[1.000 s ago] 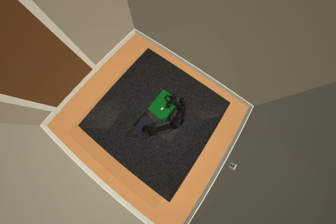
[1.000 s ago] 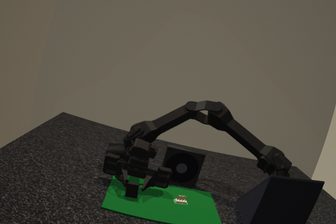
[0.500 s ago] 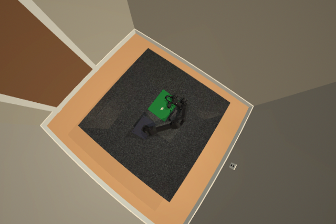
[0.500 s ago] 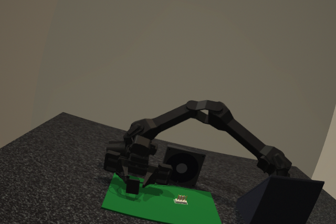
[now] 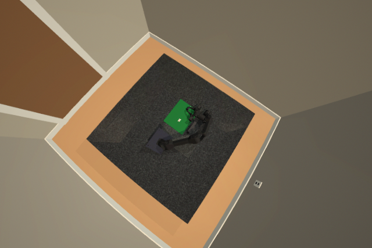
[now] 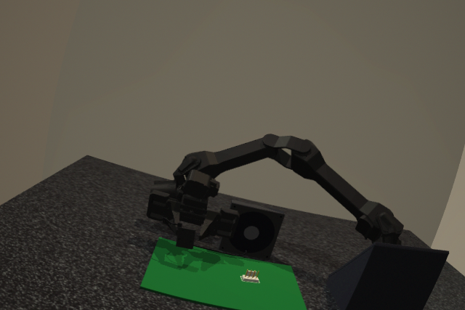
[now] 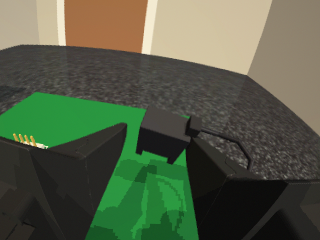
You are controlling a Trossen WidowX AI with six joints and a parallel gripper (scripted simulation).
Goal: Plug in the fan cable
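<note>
Now: the green board 90 mm behind my gripper tip, 80 mm below it and 30 mm to the left of it. Also, from my gripper tip: cream four-pin header 140 mm behind, 70 mm below, 20 mm to the left; then black fan plug 10 mm below; then black fan 150 mm behind, 120 mm to the right, 10 mm below.
</note>
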